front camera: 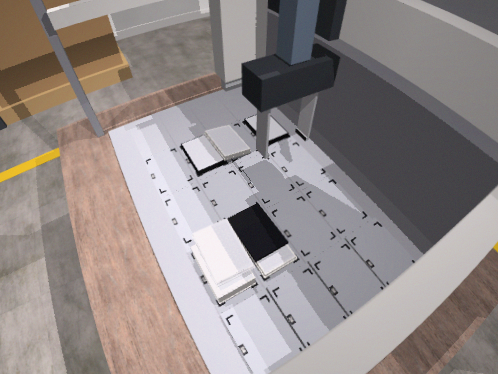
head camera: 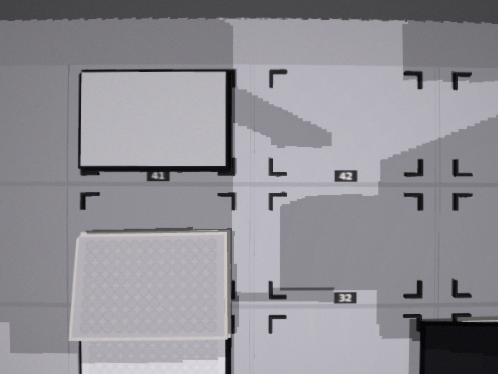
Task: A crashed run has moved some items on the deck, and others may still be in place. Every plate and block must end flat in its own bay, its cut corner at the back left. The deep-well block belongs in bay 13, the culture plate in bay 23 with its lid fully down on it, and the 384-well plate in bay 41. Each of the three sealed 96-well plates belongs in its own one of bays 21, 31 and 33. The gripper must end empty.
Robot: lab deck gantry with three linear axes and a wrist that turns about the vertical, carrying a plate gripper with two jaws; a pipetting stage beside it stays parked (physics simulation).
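Where they show: gripper, fingertip midpoint: (front camera: 282,144); robot's base at its link origin: (front camera: 147,161).
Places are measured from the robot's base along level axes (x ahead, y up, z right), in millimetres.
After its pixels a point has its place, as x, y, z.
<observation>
The gripper (front camera: 282,145) {272, 159, -263} is open and empty above the back left of the deck; its jaws do not show in the head view. A white-topped black plate (front camera: 278,129) {98, 14, -387} (head camera: 154,119) {65, 14, -363} lies in bay 41, its type unclear. A pale 96-well plate (front camera: 228,142) {78, 22, -227} (head camera: 150,287) {65, 22, -228} is tipped in bay 31, its front raised on a black-skirted 96-well plate (front camera: 201,155) {77, 14, -141} (head camera: 150,352) {62, 14, -171} in bay 21. A black plate-like piece (front camera: 257,232) {361, 18, -148} (head camera: 462,350) {322, 16, -172} lies over a cream plate (front camera: 279,263) {447, 15, -150} around bay 23, shifted left. Beside it a flat white piece (front camera: 217,247) {365, 56, -49} lies on a tall white block (front camera: 237,289) {454, 30, -44}.
Bay labels 42 (head camera: 345,176) {228, 0, -318} and 32 (head camera: 345,298) {228, 0, -210} show right of the plates. A pale upright column (front camera: 237,42) {169, 354, -216} stands behind the deck's back left. A dark wall (front camera: 380,135) {352, 144, -499} runs along the deck's back, and a pale beam (front camera: 400,300) {617, 400, -86} crosses the near right corner.
</observation>
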